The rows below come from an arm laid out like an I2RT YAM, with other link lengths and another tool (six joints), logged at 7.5 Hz.
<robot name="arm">
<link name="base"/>
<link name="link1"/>
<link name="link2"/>
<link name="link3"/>
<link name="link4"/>
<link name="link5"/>
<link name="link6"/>
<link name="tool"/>
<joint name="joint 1" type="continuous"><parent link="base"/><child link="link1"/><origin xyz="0 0 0.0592"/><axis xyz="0 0 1"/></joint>
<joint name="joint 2" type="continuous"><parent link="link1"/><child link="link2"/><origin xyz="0.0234 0.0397 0.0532"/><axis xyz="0 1 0"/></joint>
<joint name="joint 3" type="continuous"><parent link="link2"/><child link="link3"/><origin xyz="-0.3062 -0.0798 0"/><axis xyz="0 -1 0"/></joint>
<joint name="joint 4" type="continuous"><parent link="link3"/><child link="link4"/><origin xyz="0.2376 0.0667 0.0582"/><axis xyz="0 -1 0"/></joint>
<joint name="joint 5" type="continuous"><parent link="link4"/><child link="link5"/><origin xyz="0.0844 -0.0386 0.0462"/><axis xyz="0 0 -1"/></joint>
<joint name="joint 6" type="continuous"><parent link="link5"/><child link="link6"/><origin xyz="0.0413 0 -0.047"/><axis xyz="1 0 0"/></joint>
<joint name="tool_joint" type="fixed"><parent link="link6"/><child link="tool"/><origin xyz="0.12 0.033 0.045" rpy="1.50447 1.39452 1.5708"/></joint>
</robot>
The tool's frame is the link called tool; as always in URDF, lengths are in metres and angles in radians. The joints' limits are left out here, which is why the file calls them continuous.
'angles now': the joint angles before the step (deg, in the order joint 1, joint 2, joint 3, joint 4, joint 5, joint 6). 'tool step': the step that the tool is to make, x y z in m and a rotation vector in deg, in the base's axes. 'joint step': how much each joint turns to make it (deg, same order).
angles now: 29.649 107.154 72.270 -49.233 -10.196 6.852
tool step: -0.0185 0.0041 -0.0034 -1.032 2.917 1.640
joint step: 1.592 -0.003 -0.127 -2.914 -0.590 -0.004
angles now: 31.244 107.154 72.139 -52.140 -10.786 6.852
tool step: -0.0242 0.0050 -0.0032 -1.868 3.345 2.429
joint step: 2.420 -0.003 0.003 -3.832 -0.219 -0.006
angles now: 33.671 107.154 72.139 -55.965 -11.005 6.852
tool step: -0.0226 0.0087 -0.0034 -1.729 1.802 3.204
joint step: 3.189 -0.009 -0.357 -2.122 0.372 -0.002
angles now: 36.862 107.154 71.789 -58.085 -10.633 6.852
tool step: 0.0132 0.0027 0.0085 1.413 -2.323 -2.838
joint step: -0.484 -0.881 0.498 1.768 0.174 2.402
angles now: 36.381 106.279 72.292 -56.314 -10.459 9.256
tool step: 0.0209 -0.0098 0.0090 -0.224 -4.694 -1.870
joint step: -1.789 -1.435 0.037 2.222 2.908 0.003
